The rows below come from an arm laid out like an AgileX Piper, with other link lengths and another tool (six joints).
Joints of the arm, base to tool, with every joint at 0 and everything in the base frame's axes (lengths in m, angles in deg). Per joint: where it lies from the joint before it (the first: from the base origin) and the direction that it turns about. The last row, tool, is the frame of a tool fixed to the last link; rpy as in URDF.
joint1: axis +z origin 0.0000 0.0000 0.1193
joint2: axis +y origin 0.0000 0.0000 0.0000
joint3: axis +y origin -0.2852 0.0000 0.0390
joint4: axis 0.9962 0 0.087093 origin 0.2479 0.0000 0.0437
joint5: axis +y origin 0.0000 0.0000 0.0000
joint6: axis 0.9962 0 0.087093 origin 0.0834 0.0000 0.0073
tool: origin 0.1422 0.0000 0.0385 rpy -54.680 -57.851 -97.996
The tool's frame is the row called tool.
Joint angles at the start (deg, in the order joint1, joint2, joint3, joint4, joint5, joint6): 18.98 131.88 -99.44 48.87 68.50 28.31
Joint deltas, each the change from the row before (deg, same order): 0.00 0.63 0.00 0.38 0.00 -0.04; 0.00 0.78 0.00 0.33 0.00 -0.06; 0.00 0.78 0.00 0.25 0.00 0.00; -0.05 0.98 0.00 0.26 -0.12 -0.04; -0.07 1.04 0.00 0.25 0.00 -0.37; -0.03 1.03 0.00 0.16 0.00 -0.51; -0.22 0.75 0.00 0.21 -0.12 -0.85; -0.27 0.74 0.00 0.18 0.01 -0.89; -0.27 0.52 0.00 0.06 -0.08 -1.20; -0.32 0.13 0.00 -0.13 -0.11 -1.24; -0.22 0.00 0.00 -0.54 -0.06 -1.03
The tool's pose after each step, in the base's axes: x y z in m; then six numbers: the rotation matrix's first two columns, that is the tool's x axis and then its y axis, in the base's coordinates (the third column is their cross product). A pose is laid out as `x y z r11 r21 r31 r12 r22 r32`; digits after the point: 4 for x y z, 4 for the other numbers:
0.4048 0.2945 0.0291 0.3773 -0.6149 -0.6924 -0.8992 -0.0646 -0.4326
0.4038 0.2950 0.0234 0.3665 -0.6153 -0.6979 -0.9053 -0.0626 -0.4202
0.4026 0.2953 0.0174 0.3553 -0.6166 -0.7025 -0.9112 -0.0610 -0.4073
0.4017 0.2951 0.0098 0.3419 -0.6195 -0.7066 -0.9177 -0.0581 -0.3931
0.4004 0.2947 0.0018 0.3326 -0.6198 -0.7108 -0.9230 -0.0594 -0.3802
0.3987 0.2944 -0.0063 0.3269 -0.6194 -0.7138 -0.9272 -0.0638 -0.3692
0.3990 0.2931 -0.0119 0.3275 -0.6171 -0.7155 -0.9276 -0.0660 -0.3677
0.3991 0.2915 -0.0174 0.3283 -0.6140 -0.7178 -0.9283 -0.0693 -0.3653
0.3999 0.2897 -0.0214 0.3379 -0.6092 -0.7174 -0.9254 -0.0760 -0.3714
0.4019 0.2873 -0.0226 0.3540 -0.6041 -0.7139 -0.9191 -0.0838 -0.3849
0.4031 0.2846 -0.0236 0.3729 -0.6015 -0.7065 -0.9120 -0.0973 -0.3986

